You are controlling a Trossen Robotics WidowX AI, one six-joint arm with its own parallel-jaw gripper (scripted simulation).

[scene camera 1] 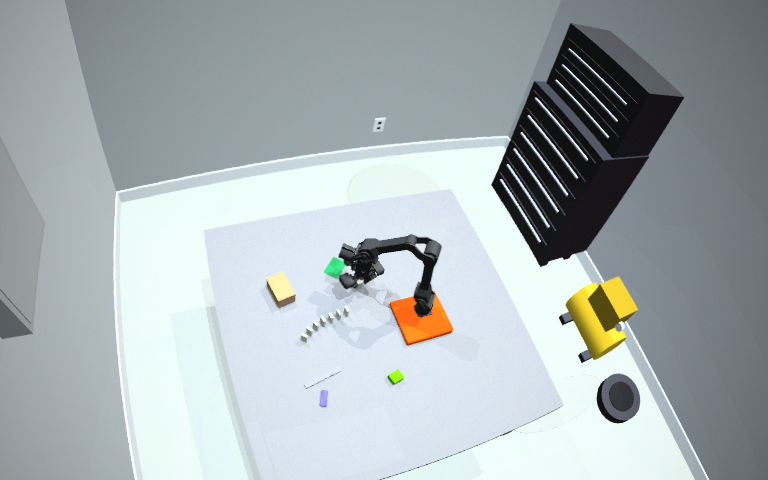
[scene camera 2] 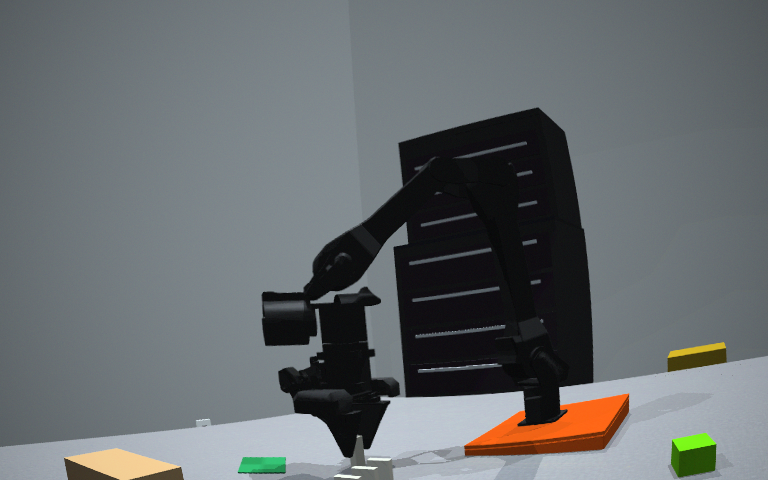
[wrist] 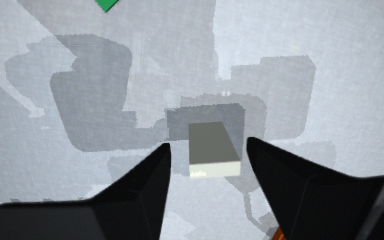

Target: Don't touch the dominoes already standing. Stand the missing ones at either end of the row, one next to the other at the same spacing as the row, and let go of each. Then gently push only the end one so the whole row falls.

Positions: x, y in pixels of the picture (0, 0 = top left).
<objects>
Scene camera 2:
my gripper: 357, 453
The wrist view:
my gripper: 208, 146
white domino: 211, 152
</objects>
